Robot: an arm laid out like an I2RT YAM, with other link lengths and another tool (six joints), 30 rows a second.
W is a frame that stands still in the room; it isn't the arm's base.
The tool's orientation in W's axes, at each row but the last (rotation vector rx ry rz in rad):
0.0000, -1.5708, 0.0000
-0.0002, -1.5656, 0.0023
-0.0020, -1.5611, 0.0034
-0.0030, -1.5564, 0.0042
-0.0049, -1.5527, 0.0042
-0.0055, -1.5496, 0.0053
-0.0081, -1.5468, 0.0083
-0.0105, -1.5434, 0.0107
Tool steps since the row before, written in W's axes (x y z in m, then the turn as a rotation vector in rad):
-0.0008, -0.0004, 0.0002, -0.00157, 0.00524, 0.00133
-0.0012, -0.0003, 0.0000, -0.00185, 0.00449, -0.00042
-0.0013, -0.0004, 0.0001, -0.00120, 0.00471, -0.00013
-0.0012, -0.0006, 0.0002, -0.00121, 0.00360, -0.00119
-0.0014, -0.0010, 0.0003, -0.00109, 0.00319, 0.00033
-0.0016, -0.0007, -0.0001, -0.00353, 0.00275, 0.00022
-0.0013, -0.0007, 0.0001, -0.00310, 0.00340, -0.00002
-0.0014, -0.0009, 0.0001, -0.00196, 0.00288, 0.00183
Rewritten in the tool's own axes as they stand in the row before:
0.0002, -0.0004, 0.0008, 0.00133, 0.00524, 0.00157
0.0000, -0.0003, 0.0012, -0.00042, 0.00449, 0.00184
0.0001, -0.0004, 0.0013, -0.00013, 0.00471, 0.00119
0.0002, -0.0006, 0.0012, -0.00119, 0.00361, 0.00119
0.0003, -0.0010, 0.0014, 0.00033, 0.00319, 0.00110
-0.0001, -0.0007, 0.0016, 0.00016, 0.00275, 0.00353
0.0001, -0.0007, 0.0013, -0.00006, 0.00340, 0.00310
0.0000, -0.0009, 0.0014, 0.00181, 0.00286, 0.00201

